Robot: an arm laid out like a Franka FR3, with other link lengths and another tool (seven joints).
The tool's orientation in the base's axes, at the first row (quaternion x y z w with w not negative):
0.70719 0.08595 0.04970 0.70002
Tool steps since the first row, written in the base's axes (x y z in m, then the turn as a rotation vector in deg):
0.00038 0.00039 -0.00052 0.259 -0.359 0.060
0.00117 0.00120 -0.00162 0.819 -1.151 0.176
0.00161 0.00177 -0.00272 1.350 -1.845 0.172
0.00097 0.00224 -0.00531 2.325 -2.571 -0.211
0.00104 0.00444 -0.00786 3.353 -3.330 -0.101
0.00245 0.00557 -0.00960 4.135 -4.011 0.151
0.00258 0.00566 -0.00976 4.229 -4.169 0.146
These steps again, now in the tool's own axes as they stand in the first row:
0.00047 -0.00050 -0.00030 0.182 0.075 0.401
0.00146 -0.00156 -0.00093 0.574 0.224 1.283
0.00205 -0.00264 -0.00139 0.962 0.251 2.066
0.00164 -0.00526 -0.00193 1.798 -0.077 2.970
0.00226 -0.00782 -0.00404 2.655 0.091 3.909
0.00395 -0.00949 -0.00486 3.279 0.386 4.723
0.00410 -0.00964 -0.00492 3.341 0.387 4.896

